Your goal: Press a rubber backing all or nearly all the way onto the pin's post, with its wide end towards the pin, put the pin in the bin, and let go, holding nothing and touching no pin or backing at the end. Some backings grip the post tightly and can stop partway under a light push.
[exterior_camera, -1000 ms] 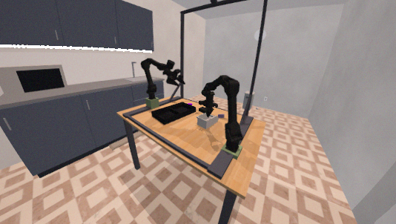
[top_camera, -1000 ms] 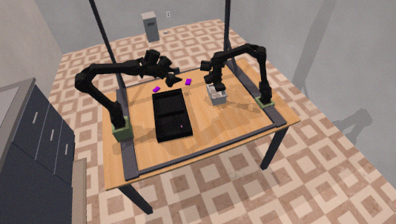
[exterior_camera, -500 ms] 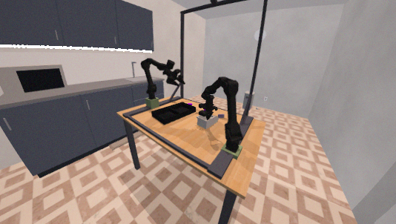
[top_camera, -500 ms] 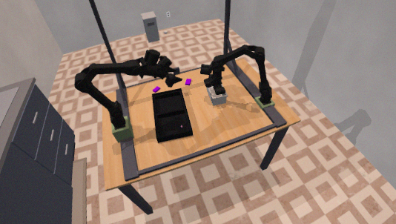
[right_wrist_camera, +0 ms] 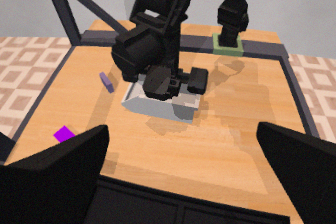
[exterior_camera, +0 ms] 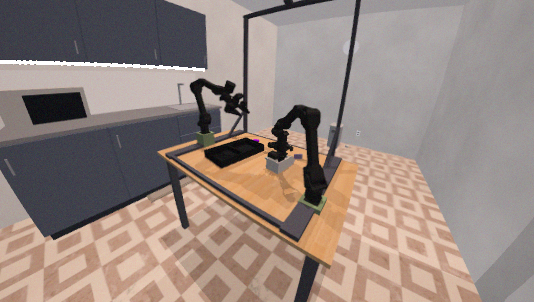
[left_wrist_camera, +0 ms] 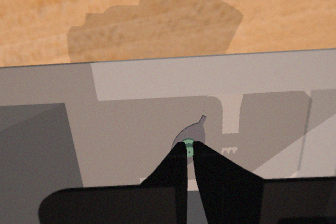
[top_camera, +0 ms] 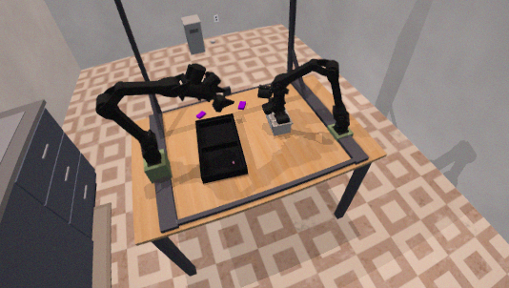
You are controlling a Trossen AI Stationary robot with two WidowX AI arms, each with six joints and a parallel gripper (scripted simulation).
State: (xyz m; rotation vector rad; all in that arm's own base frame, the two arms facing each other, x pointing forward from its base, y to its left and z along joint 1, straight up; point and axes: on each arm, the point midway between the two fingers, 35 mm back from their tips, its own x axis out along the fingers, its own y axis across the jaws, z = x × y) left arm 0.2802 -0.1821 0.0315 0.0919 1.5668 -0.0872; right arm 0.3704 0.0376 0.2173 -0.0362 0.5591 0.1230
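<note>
My left gripper is now 1 cm past the grey bin and 2 cm above it. From my left hand the other things lie so: black two-compartment tray (8 cm ahead, 33 cm to the right, 4 cm below); then silver leaf-shaped pin (1 cm to the right, 3 cm below).
</note>
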